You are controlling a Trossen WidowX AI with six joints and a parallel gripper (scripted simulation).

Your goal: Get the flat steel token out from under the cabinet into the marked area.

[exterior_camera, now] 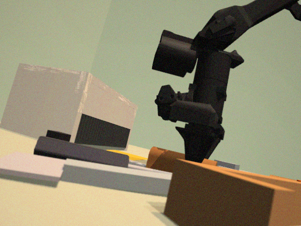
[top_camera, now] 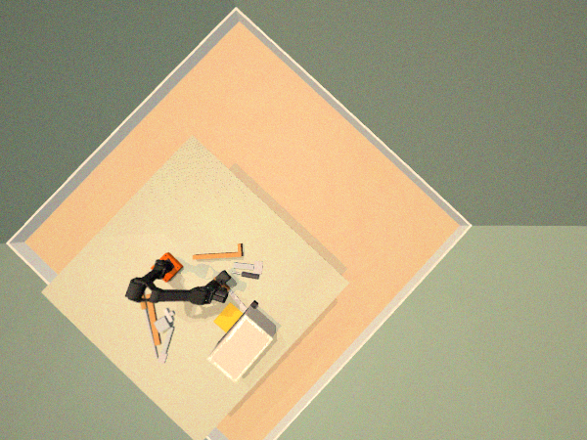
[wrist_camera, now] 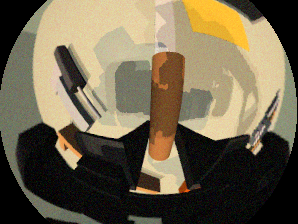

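Right now the dark screwdriver is 5 cm ahead of my gripper tip and 14 cm to the left of it. The rest, counted from my gripper tip: token (34 cm ahead, 4 cm to the right); then orange stick (6 cm behind, 45 cm to the right).
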